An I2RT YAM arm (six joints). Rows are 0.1 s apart.
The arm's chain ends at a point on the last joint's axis. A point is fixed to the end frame.
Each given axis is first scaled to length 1.
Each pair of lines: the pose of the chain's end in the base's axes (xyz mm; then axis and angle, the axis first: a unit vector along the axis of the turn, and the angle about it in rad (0 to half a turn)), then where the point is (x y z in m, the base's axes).
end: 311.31, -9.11, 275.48, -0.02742, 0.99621, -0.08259, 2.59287
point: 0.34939 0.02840 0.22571
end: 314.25, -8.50, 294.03, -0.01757, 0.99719, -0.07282, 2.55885
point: 0.35439 0.02979 0.24652
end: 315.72, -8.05, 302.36, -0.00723, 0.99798, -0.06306, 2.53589
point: 0.35742 0.03087 0.25674
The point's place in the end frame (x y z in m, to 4 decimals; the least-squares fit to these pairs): -0.0103 0.0450 0.0566
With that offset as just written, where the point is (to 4 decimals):
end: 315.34, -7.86, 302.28, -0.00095, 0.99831, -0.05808, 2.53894
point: 0.3573 0.0313 0.2570
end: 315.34, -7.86, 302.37, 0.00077, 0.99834, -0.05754, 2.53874
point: 0.3574 0.0312 0.2572
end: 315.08, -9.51, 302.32, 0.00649, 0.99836, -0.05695, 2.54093
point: 0.3575 0.0293 0.2573
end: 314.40, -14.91, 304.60, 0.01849, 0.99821, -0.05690, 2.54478
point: 0.3575 0.0233 0.2597
